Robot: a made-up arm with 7 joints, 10 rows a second.
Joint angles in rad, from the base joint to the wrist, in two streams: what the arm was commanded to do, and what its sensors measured. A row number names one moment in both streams.
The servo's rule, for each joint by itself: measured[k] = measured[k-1] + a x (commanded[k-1-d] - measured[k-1]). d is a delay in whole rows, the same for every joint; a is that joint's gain. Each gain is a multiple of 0.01, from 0.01 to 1. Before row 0 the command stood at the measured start. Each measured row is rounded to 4 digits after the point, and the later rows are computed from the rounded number. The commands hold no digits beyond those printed.
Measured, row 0:
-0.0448, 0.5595, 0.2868, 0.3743, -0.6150, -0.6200, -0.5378
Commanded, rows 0 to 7:
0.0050, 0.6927, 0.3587, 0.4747, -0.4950, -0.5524, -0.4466
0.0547, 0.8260, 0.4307, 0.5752, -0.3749, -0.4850, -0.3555
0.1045, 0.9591, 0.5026, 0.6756, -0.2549, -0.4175, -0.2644
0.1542, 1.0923, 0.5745, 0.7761, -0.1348, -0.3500, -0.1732
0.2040, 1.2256, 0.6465, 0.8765, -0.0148, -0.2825, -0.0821
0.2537, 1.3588, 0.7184, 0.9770, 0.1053, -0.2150, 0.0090
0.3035, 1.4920, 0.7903, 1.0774, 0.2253, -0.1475, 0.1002
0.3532, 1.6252, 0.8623, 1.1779, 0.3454, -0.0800, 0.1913
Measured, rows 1 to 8:
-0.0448, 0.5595, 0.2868, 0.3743, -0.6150, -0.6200, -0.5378
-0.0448, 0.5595, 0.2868, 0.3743, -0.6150, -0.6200, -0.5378
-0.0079, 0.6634, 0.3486, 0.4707, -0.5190, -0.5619, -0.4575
0.0384, 0.7902, 0.4192, 0.5710, -0.4037, -0.4958, -0.3677
0.0873, 0.9219, 0.4909, 0.6714, -0.2847, -0.4285, -0.2768
0.1368, 1.0548, 0.5628, 0.7719, -0.1648, -0.3610, -0.1856
0.1865, 1.1880, 0.6348, 0.8723, -0.0448, -0.2935, -0.0945
0.2362, 1.3212, 0.7067, 0.9728, 0.0753, -0.2260, -0.0034
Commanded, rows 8 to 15:
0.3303, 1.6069, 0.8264, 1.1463, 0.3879, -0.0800, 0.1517
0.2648, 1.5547, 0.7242, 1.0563, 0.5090, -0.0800, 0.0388
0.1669, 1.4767, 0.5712, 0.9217, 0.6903, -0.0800, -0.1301
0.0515, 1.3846, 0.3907, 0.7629, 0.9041, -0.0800, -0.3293
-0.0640, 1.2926, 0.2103, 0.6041, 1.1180, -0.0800, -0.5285
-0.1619, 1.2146, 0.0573, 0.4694, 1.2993, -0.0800, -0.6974
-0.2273, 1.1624, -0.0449, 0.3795, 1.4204, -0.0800, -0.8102
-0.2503, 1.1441, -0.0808, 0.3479, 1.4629, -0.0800, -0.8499
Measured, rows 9 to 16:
0.2860, 1.4544, 0.7786, 1.0732, 0.1953, -0.1585, 0.0878
0.3357, 1.5876, 0.8506, 1.1737, 0.3154, -0.0910, 0.1789
0.3317, 1.6027, 0.8298, 1.1474, 0.3734, -0.0815, 0.1550
0.2822, 1.5653, 0.7390, 1.0599, 0.4819, -0.0802, 0.0527
0.1969, 1.4962, 0.5947, 0.9272, 0.6486, -0.0800, -0.1082
0.0893, 1.4092, 0.4193, 0.7695, 0.8530, -0.0800, -0.3028
-0.0241, 1.3183, 0.2396, 0.6107, 1.0650, -0.0800, -0.5014
-0.1261, 1.2374, 0.0828, 0.4751, 1.2524, -0.0800, -0.6739

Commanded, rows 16 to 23:
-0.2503, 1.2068, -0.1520, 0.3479, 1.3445, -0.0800, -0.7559
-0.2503, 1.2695, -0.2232, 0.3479, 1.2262, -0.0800, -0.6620
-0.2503, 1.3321, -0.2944, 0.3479, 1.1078, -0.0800, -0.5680
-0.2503, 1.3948, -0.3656, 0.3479, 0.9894, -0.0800, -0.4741
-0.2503, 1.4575, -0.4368, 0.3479, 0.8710, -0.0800, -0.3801
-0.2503, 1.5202, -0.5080, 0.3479, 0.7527, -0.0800, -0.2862
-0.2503, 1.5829, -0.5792, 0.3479, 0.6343, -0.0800, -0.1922
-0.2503, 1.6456, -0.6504, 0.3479, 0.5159, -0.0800, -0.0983
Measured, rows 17 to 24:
-0.2010, 1.1789, -0.0270, 0.3833, 1.3868, -0.0800, -0.7938
-0.2375, 1.1518, -0.0733, 0.3493, 1.4477, -0.0800, -0.8432
-0.2470, 1.1947, -0.1410, 0.3480, 1.3651, -0.0800, -0.7664
-0.2494, 1.2530, -0.2117, 0.3479, 1.2540, -0.0800, -0.6745
-0.2501, 1.3147, -0.2828, 0.3479, 1.1370, -0.0800, -0.5808
-0.2502, 1.3772, -0.3540, 0.3479, 1.0189, -0.0800, -0.4869
-0.2503, 1.4398, -0.4252, 0.3479, 0.9006, -0.0800, -0.3929
-0.2503, 1.5025, -0.4964, 0.3479, 0.7823, -0.0800, -0.2990

